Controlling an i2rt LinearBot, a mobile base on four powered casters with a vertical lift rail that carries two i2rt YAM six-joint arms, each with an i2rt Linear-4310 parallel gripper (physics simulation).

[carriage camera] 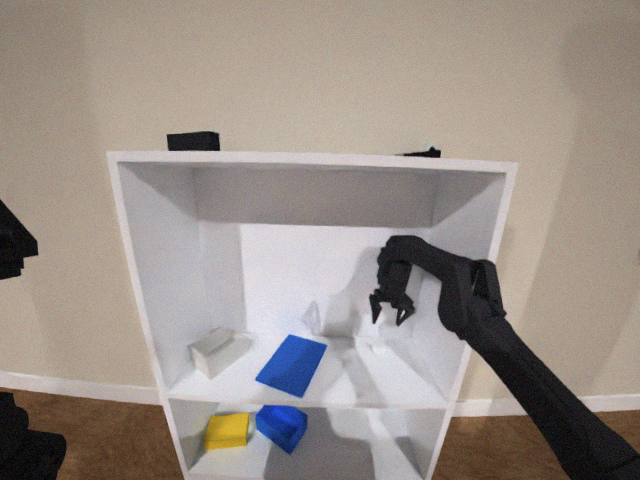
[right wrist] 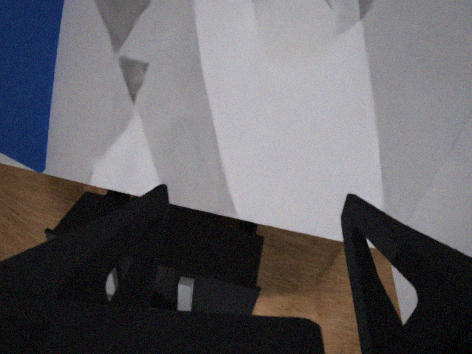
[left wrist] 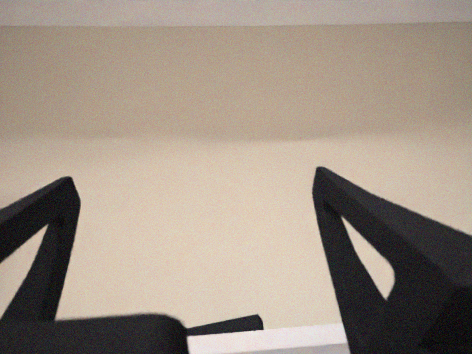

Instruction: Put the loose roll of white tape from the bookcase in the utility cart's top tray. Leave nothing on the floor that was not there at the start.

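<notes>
The roll of white tape is pale and hard to make out against the white upper shelf of the bookcase. It lies toward the right of that shelf, and its near part shows at the top edge in the right wrist view. My right gripper is open and empty, pointing down inside the upper compartment, above and in front of the roll. My left gripper is open and empty, facing the wall above the bookcase top. The utility cart does not show.
A blue flat item and an off-white bin share the upper shelf. A yellow block and a blue bin are below. A black box and a dark item stand on top. Side walls flank the compartment.
</notes>
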